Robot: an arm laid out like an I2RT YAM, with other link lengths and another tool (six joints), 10 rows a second.
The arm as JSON. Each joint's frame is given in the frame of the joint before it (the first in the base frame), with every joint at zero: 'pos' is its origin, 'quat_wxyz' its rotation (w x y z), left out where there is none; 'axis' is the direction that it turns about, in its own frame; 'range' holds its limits. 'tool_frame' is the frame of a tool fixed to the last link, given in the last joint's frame.
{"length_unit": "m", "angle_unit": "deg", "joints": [
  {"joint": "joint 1", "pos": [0.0, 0.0, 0.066], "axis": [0.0, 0.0, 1.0], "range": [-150.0, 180.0]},
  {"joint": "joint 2", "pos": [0.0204, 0.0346, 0.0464], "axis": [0.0, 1.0, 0.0], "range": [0.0, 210.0]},
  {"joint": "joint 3", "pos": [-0.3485, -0.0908, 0.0], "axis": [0.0, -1.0, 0.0], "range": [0.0, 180.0]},
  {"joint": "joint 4", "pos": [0.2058, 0.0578, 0.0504], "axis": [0.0, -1.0, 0.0], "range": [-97.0, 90.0]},
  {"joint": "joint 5", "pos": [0.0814, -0.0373, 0.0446], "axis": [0.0, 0.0, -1.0], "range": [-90.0, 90.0]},
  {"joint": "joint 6", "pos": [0.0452, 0.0, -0.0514], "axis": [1.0, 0.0, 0.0], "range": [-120.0, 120.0]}
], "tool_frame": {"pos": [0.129, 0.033, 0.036], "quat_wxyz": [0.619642, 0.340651, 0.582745, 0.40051]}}
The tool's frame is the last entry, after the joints.
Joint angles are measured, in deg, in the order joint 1, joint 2, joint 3, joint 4, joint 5, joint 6. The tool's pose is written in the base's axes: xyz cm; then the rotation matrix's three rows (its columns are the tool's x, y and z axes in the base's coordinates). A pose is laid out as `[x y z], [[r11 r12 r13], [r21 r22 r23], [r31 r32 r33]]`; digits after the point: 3 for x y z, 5 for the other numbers.
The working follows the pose.
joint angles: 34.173 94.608 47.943 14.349 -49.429 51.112
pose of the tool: [29.398 31.063 27.268], [[-0.63349 0.76663 0.10475], [0.28575 0.10599 0.95242], [0.71905 0.63329 -0.28621]]
Where each joint sits with the arm in this pose, in the base's axes (m; each line is computed from the numbers above, not from the rounded line before):
joint 1: 0.0000 0.0000 0.0660
joint 2: -0.0026 0.0401 0.1124
joint 3: 0.0716 -0.0193 0.4598
joint 4: 0.1863 0.1284 0.3447
joint 5: 0.2839 0.1496 0.3388
joint 6: 0.2624 0.1765 0.2797
the tool: 0.2940 0.3106 0.2727

